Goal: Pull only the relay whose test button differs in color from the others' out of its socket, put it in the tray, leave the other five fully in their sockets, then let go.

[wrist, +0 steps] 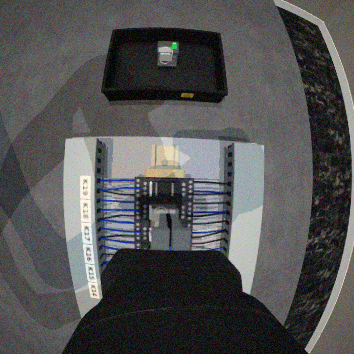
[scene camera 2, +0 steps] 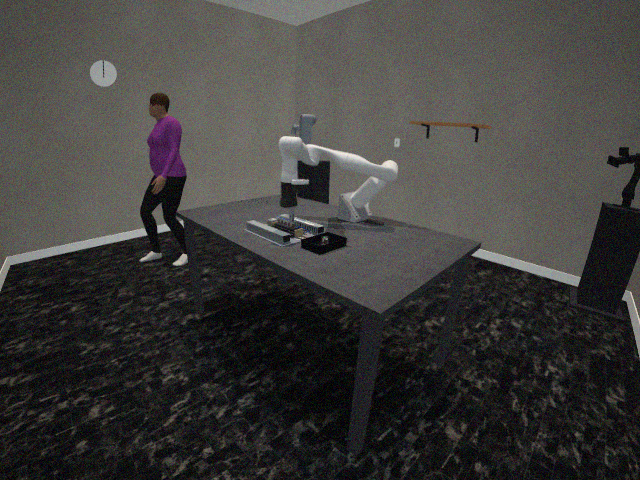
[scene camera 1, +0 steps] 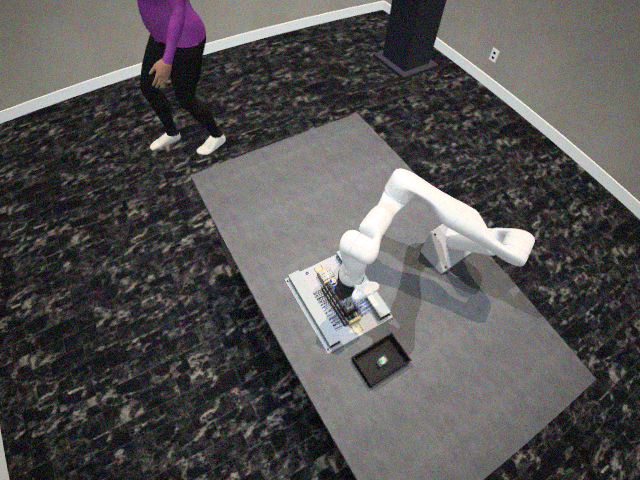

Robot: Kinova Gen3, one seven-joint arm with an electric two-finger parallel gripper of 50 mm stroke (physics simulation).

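Places are measured from the arm's base along level axes (x back, y right, z up), in metres.
Where they show: gripper, fingertip midpoint: [wrist: 167,223] [scene camera 2: 291,220] [scene camera 1: 347,304]; arm's base, link origin: [scene camera 2: 356,202] [scene camera 1: 454,236].
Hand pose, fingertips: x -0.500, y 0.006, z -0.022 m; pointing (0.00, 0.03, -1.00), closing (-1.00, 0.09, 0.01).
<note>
Each offset is from my fingertips to the centre of the thing. "spot": to the spot under its first point. Level surfaces: height alone.
A relay with a green test button @[dz -0.045, dx -0.010, dy -0.216 m] [scene camera 1: 382,360] [scene camera 2: 324,239] [wrist: 167,54] lies in the black tray @[dz -0.052, dx -0.007, dy -0.209 m] [scene camera 1: 362,377] [scene camera 2: 321,249] [wrist: 113,62]. The row of black sockets @[spot: dz -0.048, dx -0.024, dy +0.077 m] [scene camera 1: 328,296] [wrist: 188,196] stands on the light panel [scene camera 1: 309,295] [wrist: 248,200], wired on both sides. The socket at the tray end, near label K19, shows bare slots in the wrist view. My gripper [scene camera 2: 292,219] [wrist: 167,223] is shut, its grey fingers pointing down over the row near the second position, with no relay visible between them. The fingers and the gripper's black body hide most of the other relays; how deep these sit cannot be told.
Slotted wire ducts @[spot: dz -0.048, dx -0.085, dy -0.057 m] [wrist: 229,165] run along both sides of the socket row. A tan end block [wrist: 165,156] closes its tray end. Labels K19 to K14 @[dz -0.047, dx +0.108, dy +0.053 m] [wrist: 86,225] line the left duct. The panel and tray stand close together on the grey table @[dz -0.070 m] [scene camera 1: 465,361] [scene camera 2: 382,273]. A person [scene camera 1: 173,31] [scene camera 2: 166,149] stands beyond the table.
</note>
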